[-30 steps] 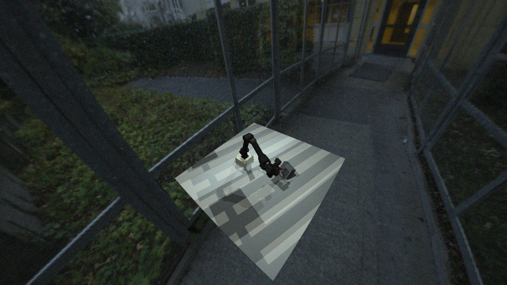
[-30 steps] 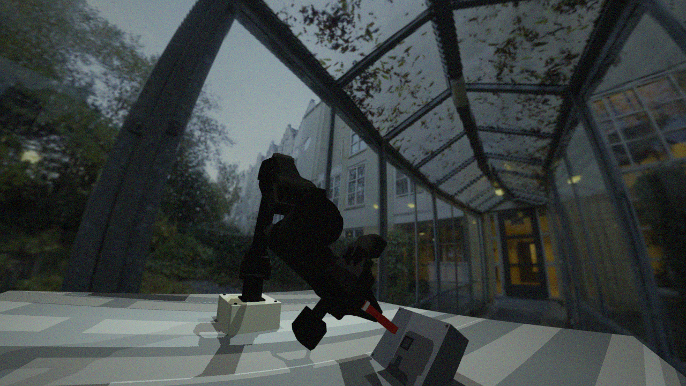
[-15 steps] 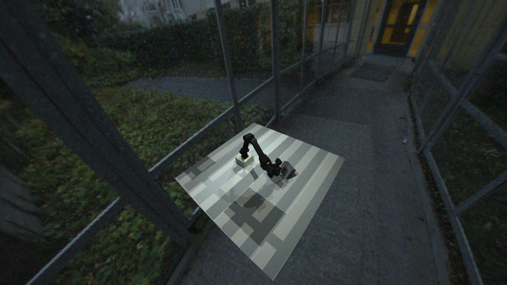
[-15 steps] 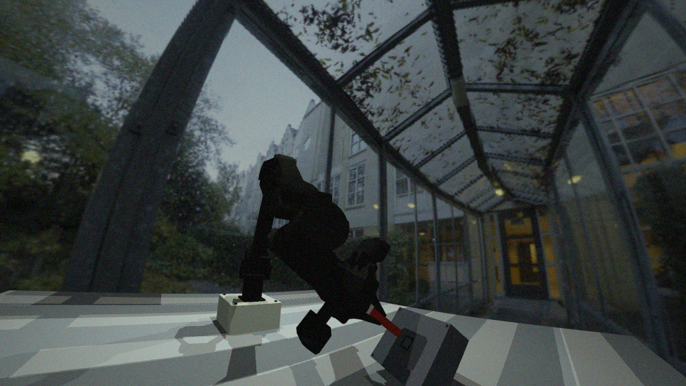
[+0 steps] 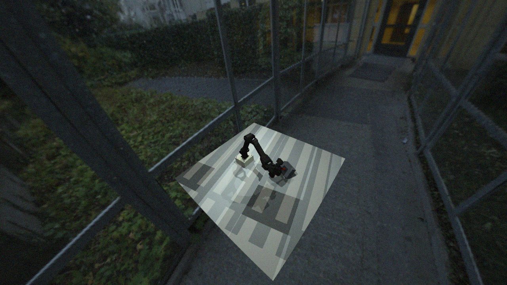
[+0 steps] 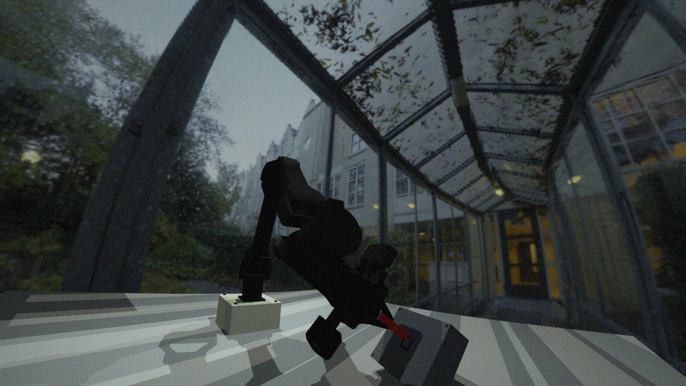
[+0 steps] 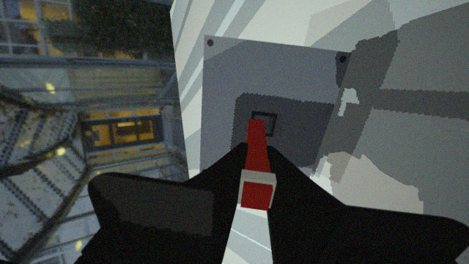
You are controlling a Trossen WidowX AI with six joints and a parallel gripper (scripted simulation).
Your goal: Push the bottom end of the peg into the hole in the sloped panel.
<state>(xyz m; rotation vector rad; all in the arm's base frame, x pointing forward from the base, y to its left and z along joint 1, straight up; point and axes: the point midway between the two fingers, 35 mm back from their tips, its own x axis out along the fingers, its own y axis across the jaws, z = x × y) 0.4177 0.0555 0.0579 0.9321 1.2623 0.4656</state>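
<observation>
Right now the grey sloped panel is 6 cm to the left of my gripper tip, 5 cm below it and 2 cm ahead of it. From my gripper tip the other things lie so: red square peg: 1 cm to the right, 1 cm above.
</observation>
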